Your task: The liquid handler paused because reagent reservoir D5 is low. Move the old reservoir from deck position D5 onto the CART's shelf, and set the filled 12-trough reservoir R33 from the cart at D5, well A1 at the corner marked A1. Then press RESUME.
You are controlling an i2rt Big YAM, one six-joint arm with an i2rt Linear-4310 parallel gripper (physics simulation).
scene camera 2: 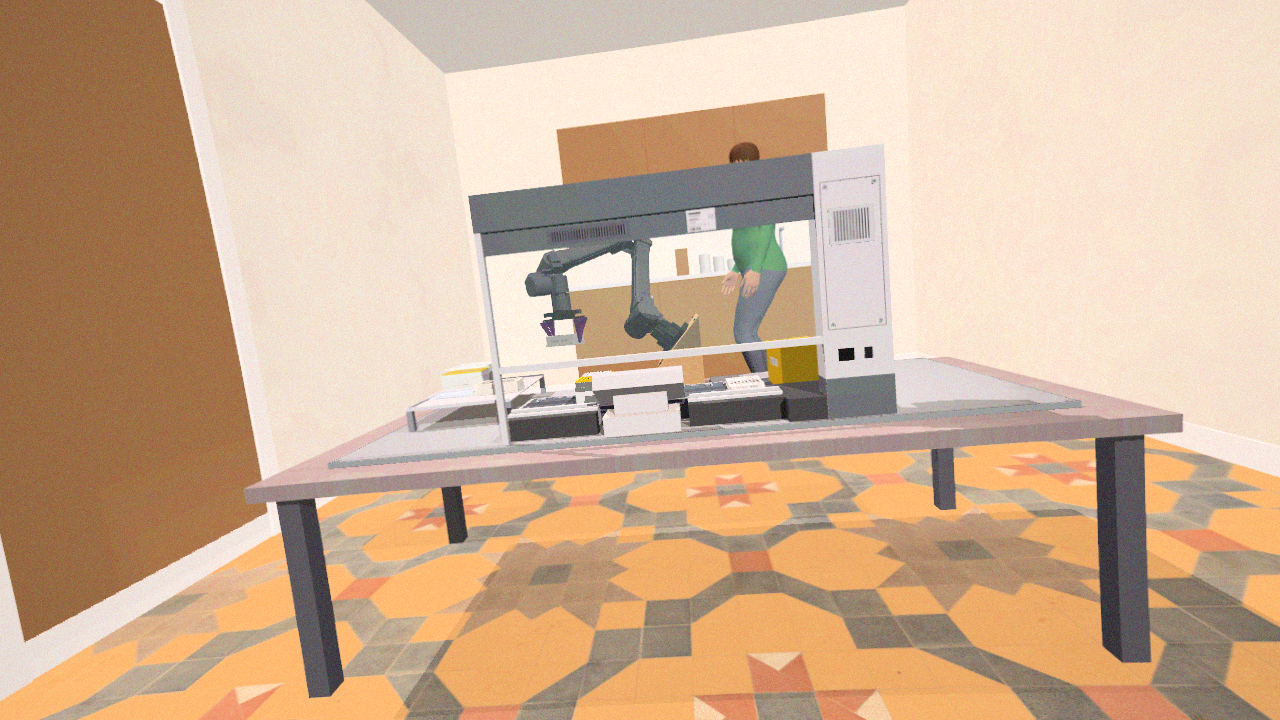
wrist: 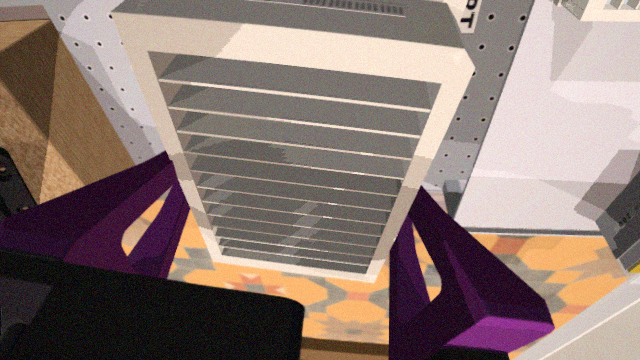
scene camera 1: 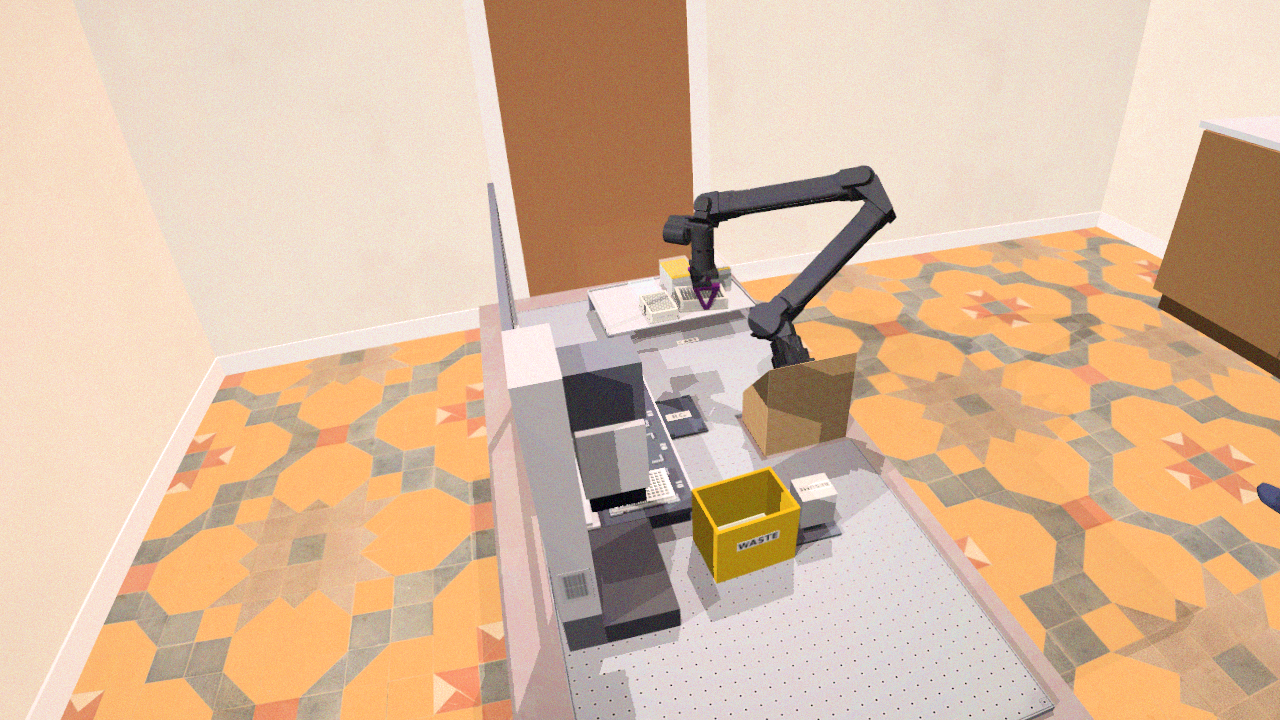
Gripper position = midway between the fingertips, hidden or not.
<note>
I see my gripper (scene camera 1: 704,301), a yellow waste bin (scene camera 2: 789,364) and a white CART shelf (scene camera 1: 620,311).
My gripper shows as well in the wrist view (wrist: 301,162). The white CART shelf shows as well in the wrist view (wrist: 552,157).
</note>
